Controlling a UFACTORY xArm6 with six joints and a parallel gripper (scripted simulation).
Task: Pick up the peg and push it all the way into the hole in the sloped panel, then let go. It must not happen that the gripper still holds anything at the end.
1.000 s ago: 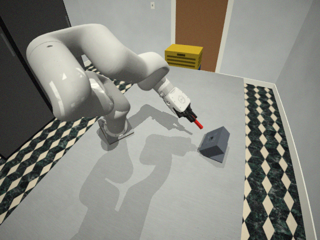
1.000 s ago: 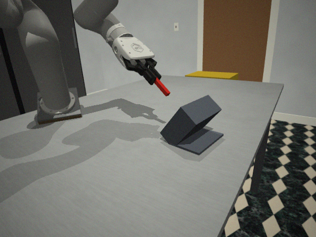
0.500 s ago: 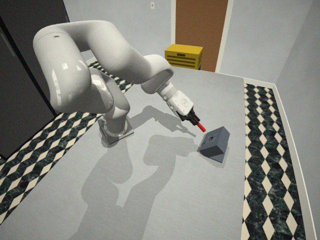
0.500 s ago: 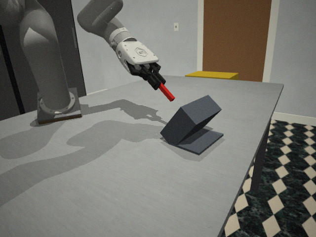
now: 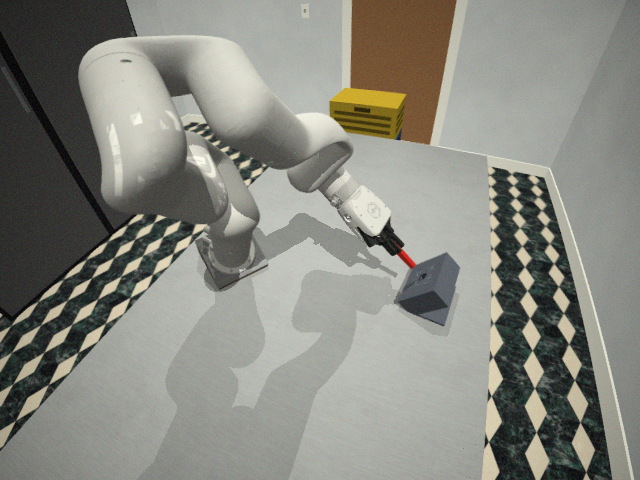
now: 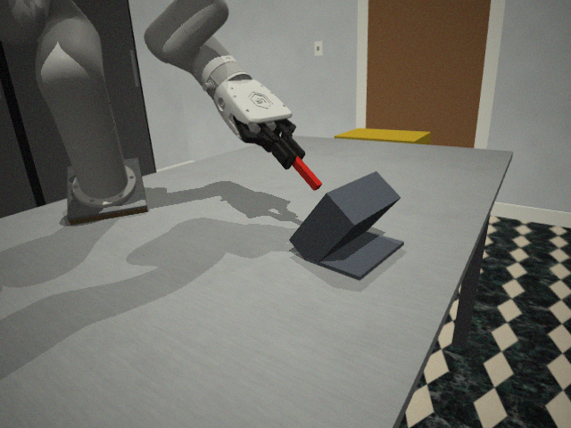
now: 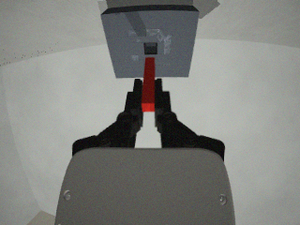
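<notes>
Right now my hand is 130 mm short of the grey base plate, 20 mm to the left of it and 140 mm above it. Round my hand: red peg 30 mm ahead, 10 mm to the right, 20 mm below.
</notes>
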